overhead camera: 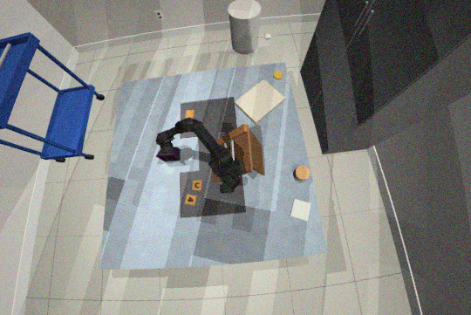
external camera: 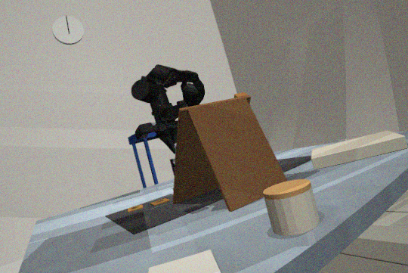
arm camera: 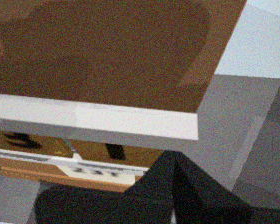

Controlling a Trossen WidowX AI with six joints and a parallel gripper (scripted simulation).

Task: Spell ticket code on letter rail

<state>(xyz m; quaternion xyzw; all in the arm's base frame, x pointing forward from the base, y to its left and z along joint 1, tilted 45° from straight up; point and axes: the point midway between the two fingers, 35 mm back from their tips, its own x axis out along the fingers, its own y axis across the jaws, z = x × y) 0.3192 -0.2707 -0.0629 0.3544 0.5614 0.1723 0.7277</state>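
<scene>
The white ticket lies 80 mm below my gripper tip, 70 mm to the left of it and 40 mm behind it. Round my gripper tip: cream slab (480 mm to the left, 300 mm ahead, 140 mm below); tan-lidded jar (400 mm ahead, 130 mm below, 60 mm to the right); white card (350 mm ahead, 260 mm to the right, 160 mm below).
</scene>
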